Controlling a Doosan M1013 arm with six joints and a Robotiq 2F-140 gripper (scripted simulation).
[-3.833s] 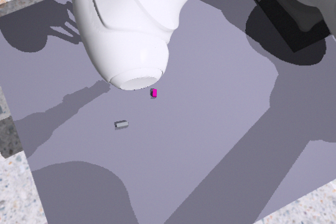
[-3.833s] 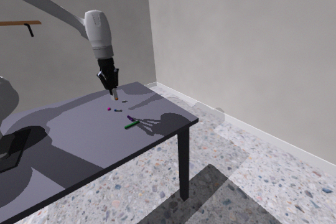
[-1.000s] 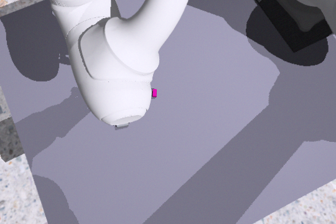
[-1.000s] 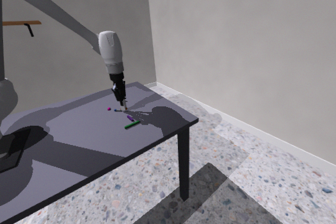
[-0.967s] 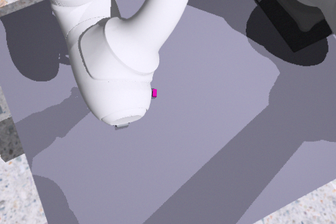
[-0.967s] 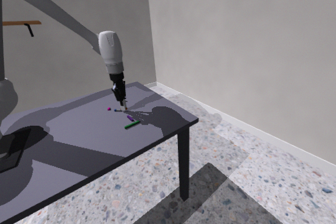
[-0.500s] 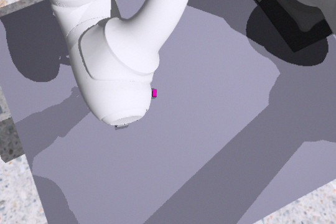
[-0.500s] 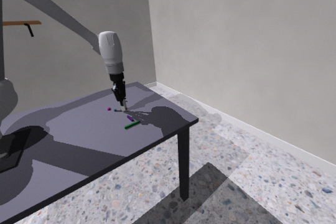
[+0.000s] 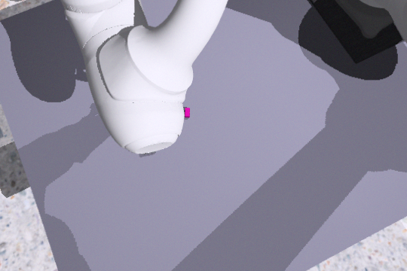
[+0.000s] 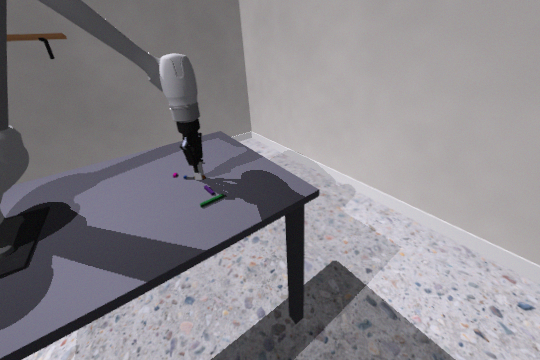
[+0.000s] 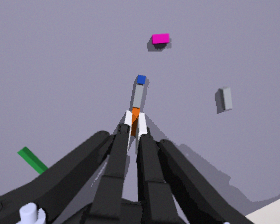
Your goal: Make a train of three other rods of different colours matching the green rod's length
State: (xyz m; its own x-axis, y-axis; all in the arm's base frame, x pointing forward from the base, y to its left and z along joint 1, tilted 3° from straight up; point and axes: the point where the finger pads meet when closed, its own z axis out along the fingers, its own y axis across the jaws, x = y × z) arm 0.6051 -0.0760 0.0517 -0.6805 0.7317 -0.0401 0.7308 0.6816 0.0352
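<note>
Now: hand 30 mm above the orange rod. Round my hand: magenta rod 70 mm behind, 90 mm to the left, 30 mm below; blue rod 40 mm behind, 40 mm to the left, 30 mm below; purple rod 10 mm behind, 110 mm to the right, 30 mm below.
</note>
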